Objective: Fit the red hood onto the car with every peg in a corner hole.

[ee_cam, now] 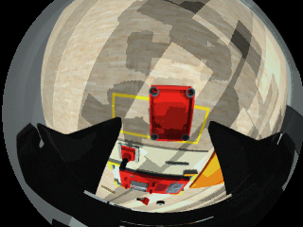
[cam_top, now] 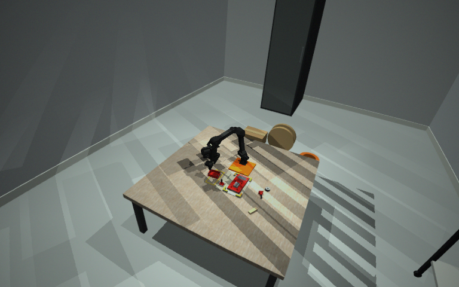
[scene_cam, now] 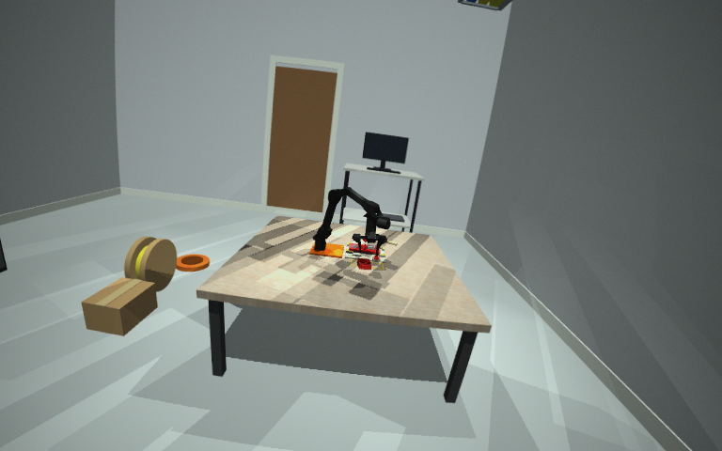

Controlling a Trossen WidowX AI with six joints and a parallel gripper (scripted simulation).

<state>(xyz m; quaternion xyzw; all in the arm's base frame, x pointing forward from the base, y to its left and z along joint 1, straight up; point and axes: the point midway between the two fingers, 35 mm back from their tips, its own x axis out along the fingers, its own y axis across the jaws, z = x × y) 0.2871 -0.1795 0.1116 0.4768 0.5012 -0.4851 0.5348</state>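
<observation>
The red hood lies 8 cm below my gripper tip, 2 cm to the left of it and 1 cm behind it. The rest, counted from my gripper tip: tan block: 46 cm to the left, 21 cm ahead, 8 cm below.
</observation>
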